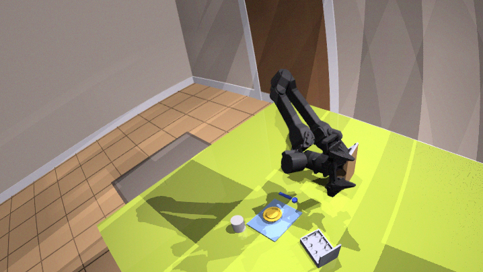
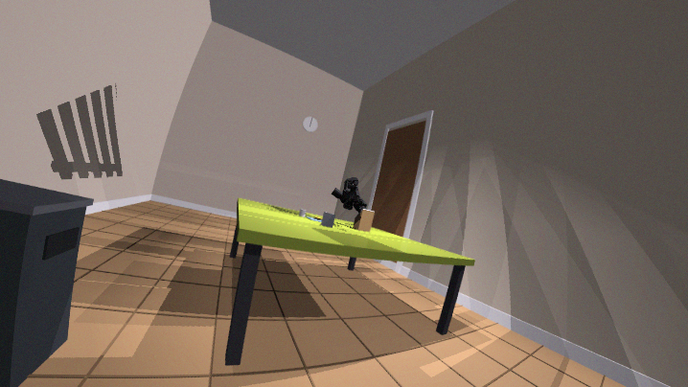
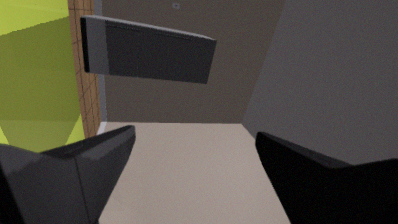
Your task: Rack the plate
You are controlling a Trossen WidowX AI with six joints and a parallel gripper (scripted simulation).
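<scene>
The yellow plate is 11 cm ahead of my gripper tip, 24 cm to the right of it and 23 cm below it. Round my gripper tip: light blue mat (11 cm ahead, 22 cm to the right, 24 cm below); white cup (21 cm ahead, 30 cm to the right, 22 cm below); grey dish rack (13 cm ahead, 2 cm to the right, 22 cm below).
</scene>
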